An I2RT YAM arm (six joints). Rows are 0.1 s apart.
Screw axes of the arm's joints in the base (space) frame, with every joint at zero. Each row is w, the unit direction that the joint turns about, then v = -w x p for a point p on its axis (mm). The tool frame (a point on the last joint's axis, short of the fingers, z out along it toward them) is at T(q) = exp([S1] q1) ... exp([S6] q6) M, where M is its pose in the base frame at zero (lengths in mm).
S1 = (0, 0, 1, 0.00, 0.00, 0.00)
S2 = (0, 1, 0, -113.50, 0.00, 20.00)
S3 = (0, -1, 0, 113.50, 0.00, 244.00)
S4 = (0, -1, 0, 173.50, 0.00, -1.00)
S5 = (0, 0, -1, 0.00, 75.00, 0.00)
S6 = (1, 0, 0, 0.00, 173.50, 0.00)
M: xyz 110.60 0.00 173.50 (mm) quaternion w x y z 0.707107 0 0.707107 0
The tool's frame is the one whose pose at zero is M.
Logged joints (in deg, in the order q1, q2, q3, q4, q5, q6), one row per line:
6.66, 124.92, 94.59, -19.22, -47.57, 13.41
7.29, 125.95, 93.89, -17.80, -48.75, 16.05
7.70, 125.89, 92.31, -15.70, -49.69, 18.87
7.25, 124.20, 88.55, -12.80, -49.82, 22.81
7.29, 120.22, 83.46, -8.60, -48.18, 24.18
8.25, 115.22, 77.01, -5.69, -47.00, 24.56
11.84, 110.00, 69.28, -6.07, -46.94, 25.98
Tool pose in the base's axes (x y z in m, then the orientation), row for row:
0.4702, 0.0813, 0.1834, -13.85, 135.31, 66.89
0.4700, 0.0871, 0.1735, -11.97, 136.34, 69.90
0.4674, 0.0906, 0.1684, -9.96, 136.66, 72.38
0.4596, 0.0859, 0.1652, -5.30, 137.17, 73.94
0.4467, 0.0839, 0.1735, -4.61, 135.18, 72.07
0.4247, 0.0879, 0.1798, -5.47, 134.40, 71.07
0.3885, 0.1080, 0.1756, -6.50, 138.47, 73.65
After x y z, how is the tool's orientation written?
As a rotation vector, in degrees.
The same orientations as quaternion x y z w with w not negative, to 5 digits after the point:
-0.08858, 0.86537, 0.42779, 0.24552
-0.07584, 0.86387, 0.44289, 0.22766
-0.06274, 0.86092, 0.45597, 0.21674
-0.03324, 0.86040, 0.46379, 0.20860
-0.02926, 0.85812, 0.45750, 0.23123
-0.03490, 0.85745, 0.45341, 0.24080
-0.04058, 0.86438, 0.45975, 0.19960

